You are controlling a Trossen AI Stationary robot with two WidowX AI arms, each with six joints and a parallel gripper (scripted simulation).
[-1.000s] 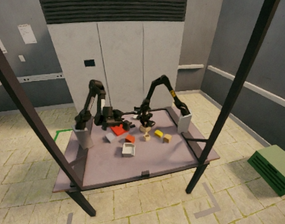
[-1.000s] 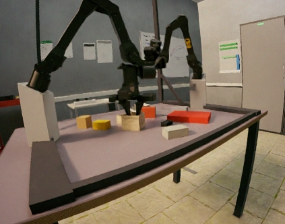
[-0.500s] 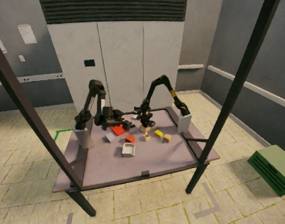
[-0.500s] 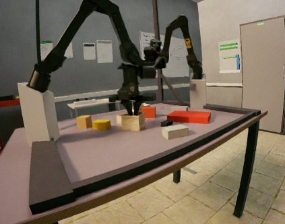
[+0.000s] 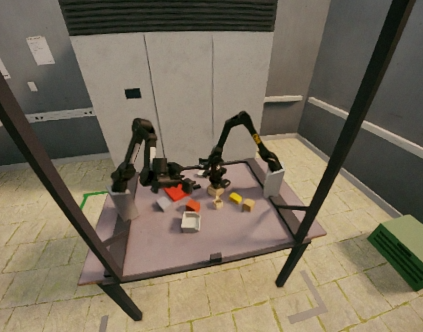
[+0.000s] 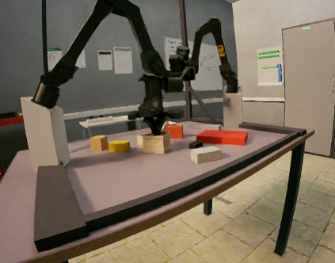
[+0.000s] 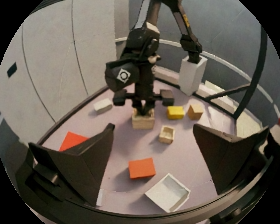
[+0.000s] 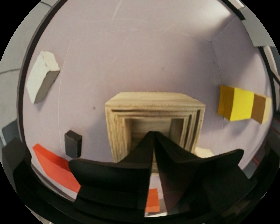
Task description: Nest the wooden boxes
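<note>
Now: right hand 110 mm past the small open wooden box, 10 mm to the right of it and 60 mm above it. Round my right hand: orange block: 110 mm behind, 160 mm to the left, 50 mm below; then pale block: 190 mm ahead, 50 mm to the left, 60 mm below; then small black block: 70 mm ahead, 110 mm to the left, 60 mm below.
</note>
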